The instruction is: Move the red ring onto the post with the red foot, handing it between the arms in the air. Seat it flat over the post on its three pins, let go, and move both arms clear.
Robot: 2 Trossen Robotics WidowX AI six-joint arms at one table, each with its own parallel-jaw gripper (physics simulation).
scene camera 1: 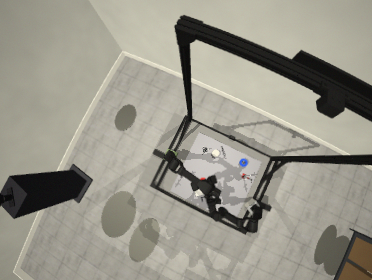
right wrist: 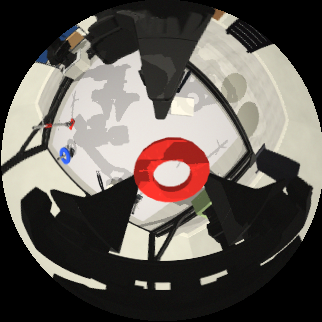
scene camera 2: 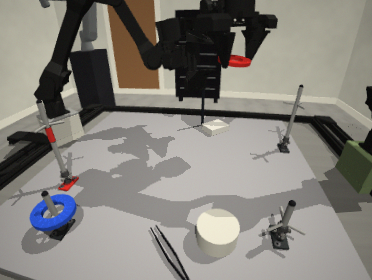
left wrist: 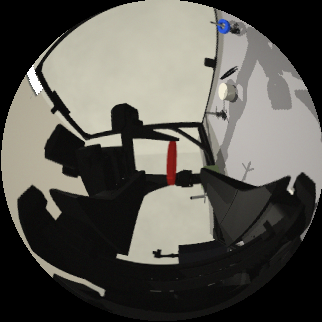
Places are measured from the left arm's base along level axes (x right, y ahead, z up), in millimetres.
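Pixels of known places: left gripper, between the fingertips: (right wrist: 160, 113) (scene camera 2: 214, 57) (left wrist: 172, 172); right gripper, between the fingertips: (right wrist: 170, 176) (scene camera 2: 236, 65) (left wrist: 178, 160); left arm's base, origin of its link: (scene camera 1: 255, 208) (right wrist: 70, 59) (scene camera 2: 56, 113); right arm's base, origin of its link: (scene camera 1: 170, 155) (right wrist: 210, 209).
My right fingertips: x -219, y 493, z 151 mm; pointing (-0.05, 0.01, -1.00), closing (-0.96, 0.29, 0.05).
Note:
For each thing: its top centre in the pictures, then the offset to it from my right fingertips. "spot": a spot on its surface instead.
- red ring, centre of its top: (right wrist: 173, 180) (left wrist: 166, 162) (scene camera 2: 234, 56) (scene camera 1: 203, 182) dx -2, dy -8, dz +19 mm
- post with the red foot, a spot on its surface: (scene camera 2: 68, 183) (right wrist: 70, 125) spot: dx +326, dy -217, dz -216 mm
- blue ring, centre of its top: (scene camera 2: 52, 209) (right wrist: 63, 155) dx +387, dy -115, dz -173 mm
- white cylinder, centre of its top: (scene camera 2: 218, 225) (left wrist: 222, 90) dx +237, dy +102, dz -189 mm
- black tweezers, centre of its top: (scene camera 2: 171, 252) dx +303, dy +63, dz -214 mm
- short pinned post, a spot on its surface: (scene camera 2: 282, 230) spot: dx +188, dy +186, dz -193 mm
- white block, centre of its top: (scene camera 2: 215, 124) (right wrist: 182, 105) dx -98, dy -97, dz -204 mm
The red ring (scene camera 1: 202, 179) (scene camera 2: 240, 62) (left wrist: 171, 162) (right wrist: 171, 148) is held high above the table. My right gripper (scene camera 2: 238, 60) (right wrist: 170, 176) is shut on its edge and holds it about level. My left gripper is open, close beside the ring. The ring shows edge-on between its fingers in the left wrist view, without being gripped. One left finger reaches toward the ring's rim in the right wrist view. The post with the red foot (scene camera 2: 68, 183) (scene camera 1: 245, 175) (right wrist: 71, 123) stands tilted at the left in scene camera 2, its pins spread near the top.
A blue ring (scene camera 2: 69, 205) hangs on a short post near the red-footed one. A white cylinder (scene camera 2: 218, 232), black tweezers (scene camera 2: 167, 252) and a short pinned post (scene camera 2: 282, 230) are at the front. A tall post (scene camera 2: 295, 117) and a white block (scene camera 2: 216, 128) stand farther back.

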